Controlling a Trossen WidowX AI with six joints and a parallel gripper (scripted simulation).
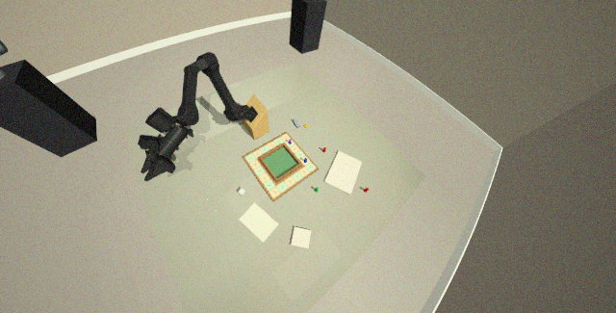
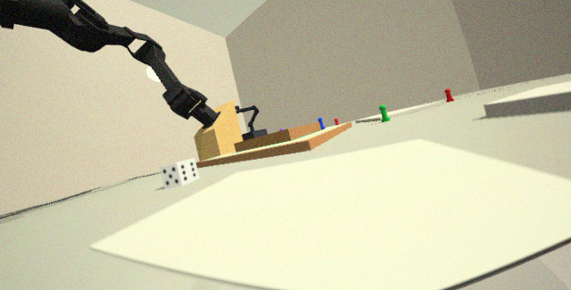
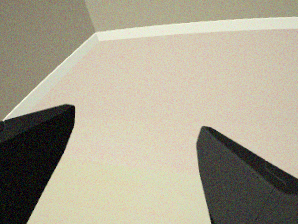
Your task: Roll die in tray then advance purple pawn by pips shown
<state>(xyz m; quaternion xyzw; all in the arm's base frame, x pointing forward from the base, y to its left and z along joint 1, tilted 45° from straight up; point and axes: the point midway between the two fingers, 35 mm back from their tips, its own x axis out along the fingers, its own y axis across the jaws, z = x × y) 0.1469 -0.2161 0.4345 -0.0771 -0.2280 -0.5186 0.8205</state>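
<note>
My gripper tip is 13 cm short of the white die, 26 cm to the right of it and 26 cm above it. From my gripper tip the other things lie so: purple pawn: 3 cm ahead, 61 cm to the left, 25 cm below; then blue pawn: 17 cm ahead, 61 cm to the left, 25 cm below; then green tray: 11 cm ahead, 49 cm to the left, 27 cm below.
</note>
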